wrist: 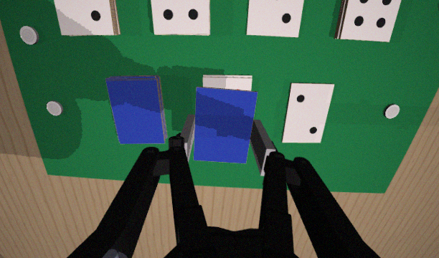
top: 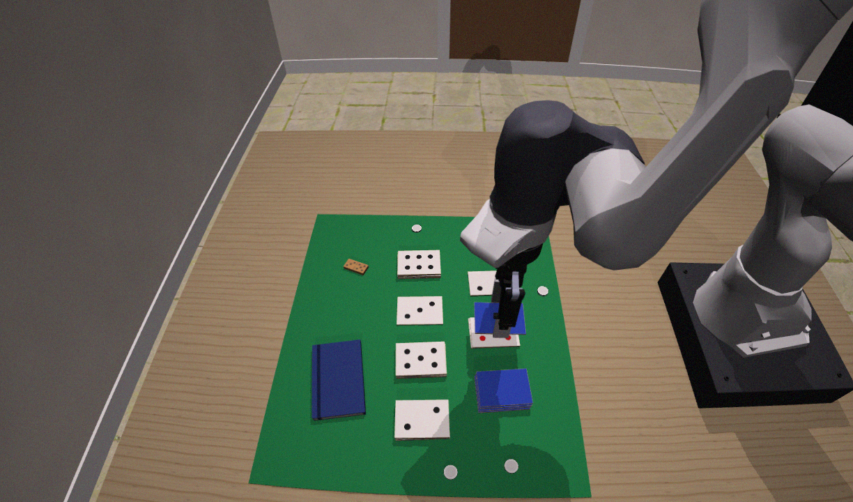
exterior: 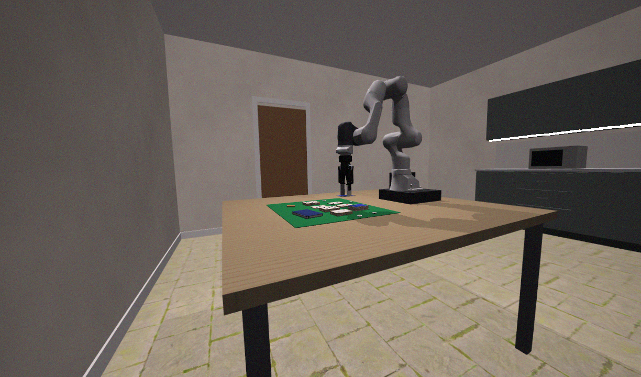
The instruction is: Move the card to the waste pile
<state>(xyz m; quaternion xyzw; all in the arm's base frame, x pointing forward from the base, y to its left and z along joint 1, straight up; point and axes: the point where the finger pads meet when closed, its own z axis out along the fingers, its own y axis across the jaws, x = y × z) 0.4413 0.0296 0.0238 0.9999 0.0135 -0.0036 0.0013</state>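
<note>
The green mat is 13 cm ahead of my hand, 10 cm below it and 1 cm to the right of it. The rest, counted from my hand: dark blue book 28 cm ahead, 11 cm to the left, 9 cm below.
</note>
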